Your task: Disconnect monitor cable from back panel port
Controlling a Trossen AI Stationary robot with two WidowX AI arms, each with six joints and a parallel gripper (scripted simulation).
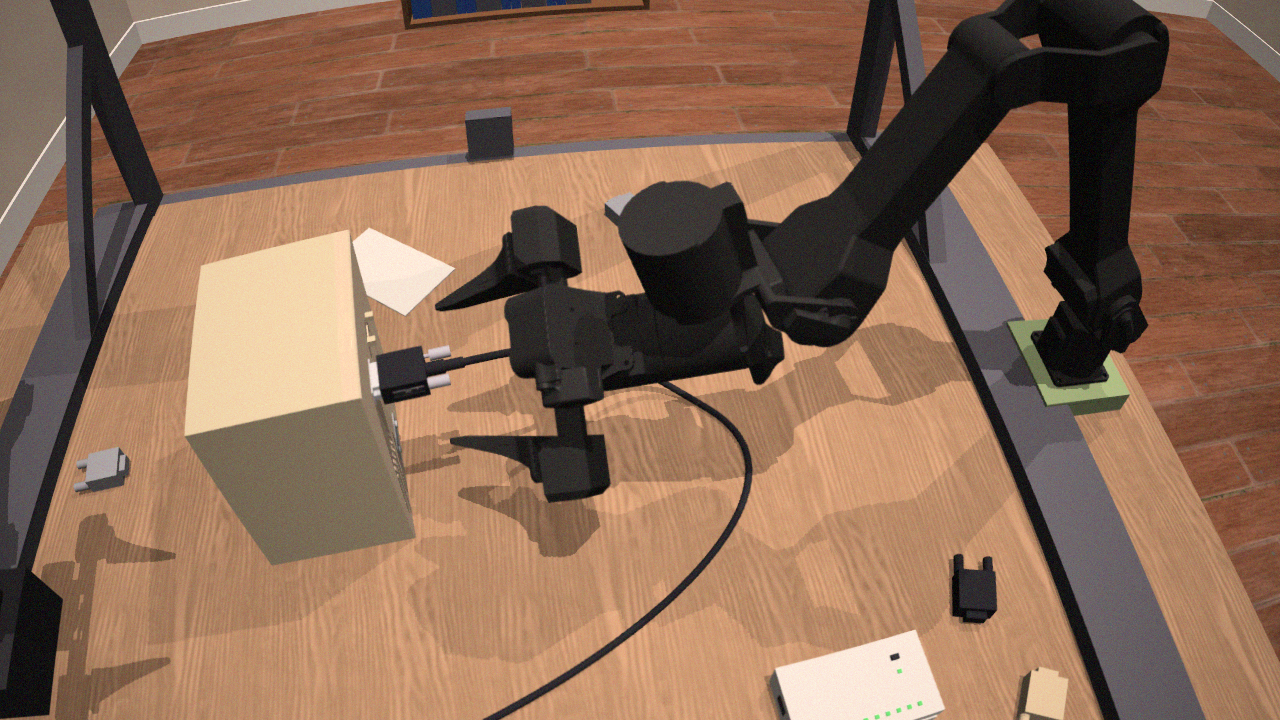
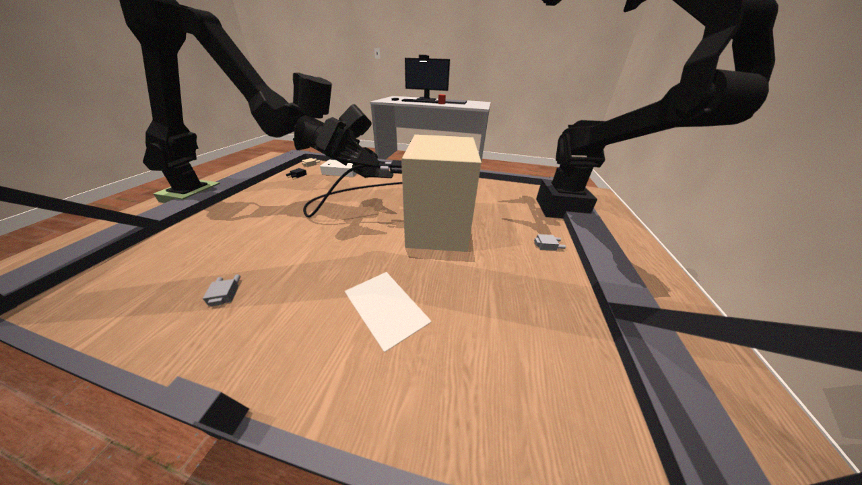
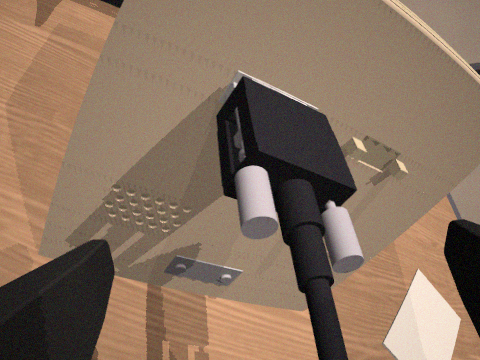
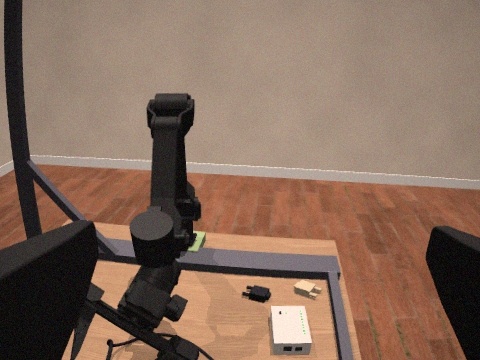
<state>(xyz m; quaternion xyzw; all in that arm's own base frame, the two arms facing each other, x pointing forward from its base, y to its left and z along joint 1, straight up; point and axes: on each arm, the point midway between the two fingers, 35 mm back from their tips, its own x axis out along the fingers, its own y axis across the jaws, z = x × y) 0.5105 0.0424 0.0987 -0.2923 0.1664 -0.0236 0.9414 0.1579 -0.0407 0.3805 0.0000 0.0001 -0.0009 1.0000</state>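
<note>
Now: the black monitor plug 5 cm to the right of my left hand and 1 cm behind it. The rest, counted from my left hand: white device 27 cm ahead, 16 cm to the left, 11 cm below; then white sheet 26 cm behind, 12 cm below, 6 cm to the right; then beige box 14 cm to the right, 4 cm below, 4 cm behind.
</note>
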